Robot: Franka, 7 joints.
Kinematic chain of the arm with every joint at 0, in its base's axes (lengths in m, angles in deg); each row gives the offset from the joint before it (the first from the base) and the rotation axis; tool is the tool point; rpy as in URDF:
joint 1: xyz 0 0 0.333 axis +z
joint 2: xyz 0 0 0 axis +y
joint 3: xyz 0 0 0.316 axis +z
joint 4: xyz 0.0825 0 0 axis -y
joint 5: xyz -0.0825 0 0.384 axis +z
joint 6: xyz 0 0 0 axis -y
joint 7: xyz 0.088 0 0 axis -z
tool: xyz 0 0 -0.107 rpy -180 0 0
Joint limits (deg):
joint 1: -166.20..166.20
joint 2: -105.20..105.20
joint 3: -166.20..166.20
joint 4: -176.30..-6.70
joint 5: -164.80..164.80
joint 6: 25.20..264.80
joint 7: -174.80..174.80
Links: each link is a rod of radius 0.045 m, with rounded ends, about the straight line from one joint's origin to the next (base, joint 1, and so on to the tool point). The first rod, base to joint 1, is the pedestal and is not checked.
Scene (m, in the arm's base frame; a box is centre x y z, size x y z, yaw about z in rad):
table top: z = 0
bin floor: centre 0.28 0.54 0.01 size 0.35 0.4 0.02 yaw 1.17
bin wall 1: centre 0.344 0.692 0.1 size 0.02 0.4 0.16 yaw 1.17
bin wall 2: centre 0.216 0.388 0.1 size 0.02 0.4 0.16 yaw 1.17
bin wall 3: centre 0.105 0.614 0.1 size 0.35 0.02 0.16 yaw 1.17
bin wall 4: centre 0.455 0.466 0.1 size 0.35 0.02 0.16 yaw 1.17
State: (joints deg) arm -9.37 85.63 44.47 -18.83 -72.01 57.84 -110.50
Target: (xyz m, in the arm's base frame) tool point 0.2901 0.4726 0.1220
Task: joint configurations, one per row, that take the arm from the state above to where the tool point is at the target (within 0.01 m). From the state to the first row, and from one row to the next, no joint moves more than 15 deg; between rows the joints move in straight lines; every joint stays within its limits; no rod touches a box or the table.
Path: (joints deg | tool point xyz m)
1: -4.28 81.51 51.03 -30.79 -66.29 51.31 -110.50 | 0.6993 0.0680 0.1732
2: 0.81 77.40 57.60 -42.76 -60.58 44.78 -110.50 | 0.6402 0.2173 0.1956
3: 5.91 73.28 64.16 -54.72 -54.86 38.26 -110.50 | 0.5450 0.3420 0.2344
4: 11.00 69.16 70.73 -66.68 -49.14 31.73 -110.50 | 0.4236 0.4292 0.2827
5: 16.09 65.05 77.29 -78.65 -43.42 25.20 -110.50 | 0.2901 0.4726 0.3334
6: 19.11 74.03 71.14 -75.37 -46.37 29.10 -110.50 | 0.2989 0.4789 0.2301
7: 22.13 83.01 64.98 -72.10 -49.31 33.01 -110.50 | 0.2901 0.4726 0.1220

